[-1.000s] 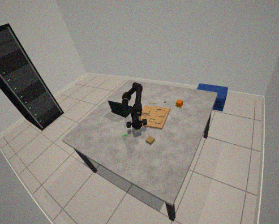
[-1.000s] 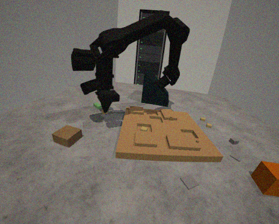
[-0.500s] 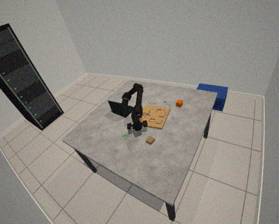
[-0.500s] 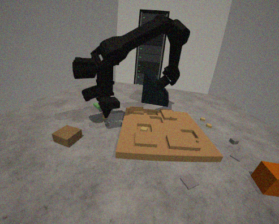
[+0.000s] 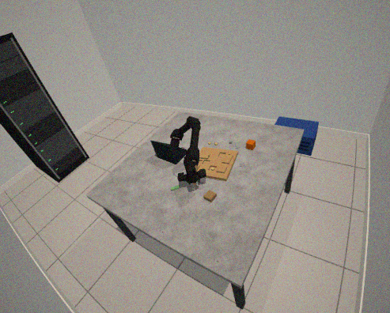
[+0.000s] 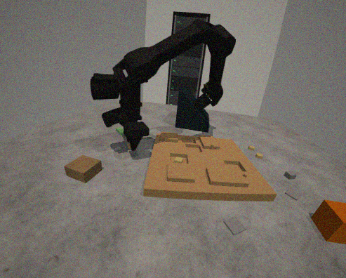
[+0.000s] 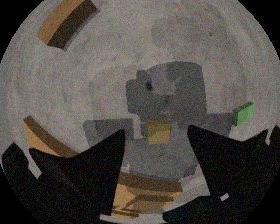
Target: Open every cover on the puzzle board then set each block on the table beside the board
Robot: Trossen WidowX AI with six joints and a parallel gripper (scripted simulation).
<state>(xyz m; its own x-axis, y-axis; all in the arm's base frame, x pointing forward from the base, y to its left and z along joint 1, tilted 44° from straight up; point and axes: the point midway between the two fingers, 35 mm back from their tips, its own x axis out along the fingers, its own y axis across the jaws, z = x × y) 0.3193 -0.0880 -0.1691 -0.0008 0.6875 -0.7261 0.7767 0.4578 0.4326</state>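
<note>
The tan puzzle board lies 10 mm ahead of my gripper tip, 210 mm to the left of it and 10 mm above it. From my gripper tip the other things lie so: small green piece 100 mm behind, 100 mm to the right; then orange cube 180 mm ahead, 510 mm to the left, 20 mm above; then brown block 160 mm ahead, 50 mm to the right, 10 mm above.
</note>
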